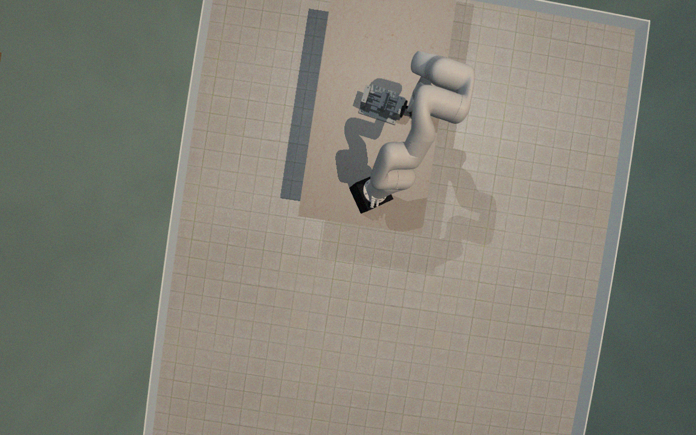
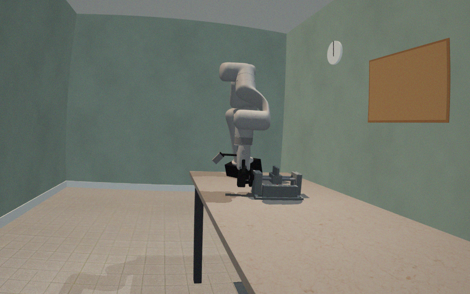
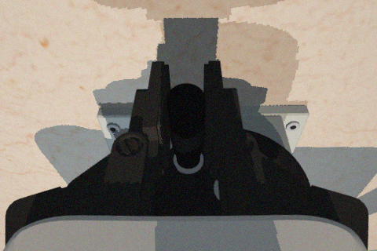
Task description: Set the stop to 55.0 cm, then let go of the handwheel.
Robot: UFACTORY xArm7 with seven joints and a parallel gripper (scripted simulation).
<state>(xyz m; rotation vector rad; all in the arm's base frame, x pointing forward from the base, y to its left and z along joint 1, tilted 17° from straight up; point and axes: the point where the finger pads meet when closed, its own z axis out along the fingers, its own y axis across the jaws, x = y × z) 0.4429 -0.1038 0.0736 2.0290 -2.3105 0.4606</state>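
Now: the crank handle 10 mm to the left of my hand. Also, from my hand: black handwheel: 20 mm to the left; stop block: 150 mm to the left, 30 mm above, 10 mm ahead.
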